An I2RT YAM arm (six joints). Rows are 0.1 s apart.
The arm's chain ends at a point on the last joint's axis. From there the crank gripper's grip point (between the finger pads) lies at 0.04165 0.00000 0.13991 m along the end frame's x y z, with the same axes.
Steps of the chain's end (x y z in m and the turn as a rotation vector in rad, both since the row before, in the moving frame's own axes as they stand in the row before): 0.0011 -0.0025 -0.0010 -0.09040 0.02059 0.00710; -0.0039 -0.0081 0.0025 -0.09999 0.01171 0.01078; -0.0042 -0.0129 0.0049 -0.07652 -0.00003 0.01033; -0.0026 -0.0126 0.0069 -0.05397 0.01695 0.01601; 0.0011 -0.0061 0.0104 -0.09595 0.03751 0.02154; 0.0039 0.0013 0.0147 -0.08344 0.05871 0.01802
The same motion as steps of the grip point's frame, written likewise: 0.0039 0.0104 -0.0025 -0.09040 0.02059 0.00710; -0.0023 0.0063 0.0013 -0.09999 0.01171 0.01078; -0.0043 -0.0018 0.0045 -0.07652 -0.00003 0.01033; -0.0003 -0.0044 0.0060 -0.05397 0.01695 0.01601; 0.0062 0.0082 0.0081 -0.09595 0.03751 0.02154; 0.0119 0.0137 0.0115 -0.08344 0.05871 0.01802
